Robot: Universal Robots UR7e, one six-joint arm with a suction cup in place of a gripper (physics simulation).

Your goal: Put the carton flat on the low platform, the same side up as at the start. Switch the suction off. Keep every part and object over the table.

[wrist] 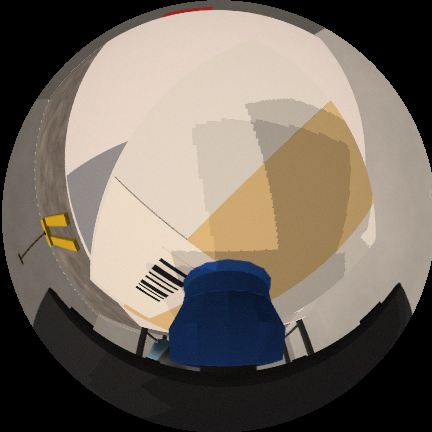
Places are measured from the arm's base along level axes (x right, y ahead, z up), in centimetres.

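Pixels of known places: end effector, tool point: [227, 268].
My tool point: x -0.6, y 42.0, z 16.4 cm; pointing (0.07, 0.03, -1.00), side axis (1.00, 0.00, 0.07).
Observation:
Behind a point stands the place of what it marks.
The carton [170, 150] fills much of the wrist view, its cream top with a tan tape band and a barcode label facing the camera. The blue suction cup of my gripper [227, 282] is on the carton's top face and holds it above the table. The carton looks about level. The grey low platform [95, 172] {y 47.7, x -23.2, z 0.4 cm} shows in part at the left, beyond the carton's edge; the rest of it is hidden behind the carton. The carton's underside and its height over the platform cannot be seen.
The pale table top [125, 80] {y 70.2, x -20.5, z -4.4 cm} extends behind and to the left of the carton. A yellow forked object [62, 243] with a thin dark handle is at the far left, beyond the table top. A light blue arm part [158, 348] {y 10.6, x -15.9, z 14.8 cm} shows at the bottom.

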